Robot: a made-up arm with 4 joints.
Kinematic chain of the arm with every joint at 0, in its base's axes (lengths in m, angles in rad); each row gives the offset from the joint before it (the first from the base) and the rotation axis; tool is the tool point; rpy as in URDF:
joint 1: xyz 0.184 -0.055 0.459 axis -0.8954 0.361 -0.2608
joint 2: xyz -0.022 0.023 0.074 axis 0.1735 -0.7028 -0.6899
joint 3: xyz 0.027 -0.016 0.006 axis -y
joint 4: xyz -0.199 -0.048 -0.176 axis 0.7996 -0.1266 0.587
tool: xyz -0.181 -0.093 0.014 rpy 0 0 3.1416
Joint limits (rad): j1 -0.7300..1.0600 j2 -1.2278..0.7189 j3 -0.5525..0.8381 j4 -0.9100..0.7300
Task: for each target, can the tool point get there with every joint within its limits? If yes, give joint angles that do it. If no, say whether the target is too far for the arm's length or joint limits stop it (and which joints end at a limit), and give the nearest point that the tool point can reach.
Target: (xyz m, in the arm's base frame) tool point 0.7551 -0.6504 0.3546
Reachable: no: too far | nearest point 0.1939 -0.5142 0.4795 | short by 0.591 m
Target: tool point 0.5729 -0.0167 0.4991
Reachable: no: joint limits stop it (at a limit: joint 1, joint 2, joint 3, joint 4) | nearest point 0.3637 0.0317 0.1447 | short by 0.414 m
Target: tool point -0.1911 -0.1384 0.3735
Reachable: yes | joints -0.3296 -0.1509 0.0480 -0.7496
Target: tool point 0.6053 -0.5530 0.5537
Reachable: no: too far | nearest point 0.1974 -0.5113 0.5262 | short by 0.411 m
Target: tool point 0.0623 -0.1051 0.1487
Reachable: yes | joints 0.2803 0.5091 0.7203 -0.5465
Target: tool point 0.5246 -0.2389 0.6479
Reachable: no: joint limits stop it (at a limit: joint 2, joint 3) | nearest point 0.1977 -0.2703 0.8669 | short by 0.395 m
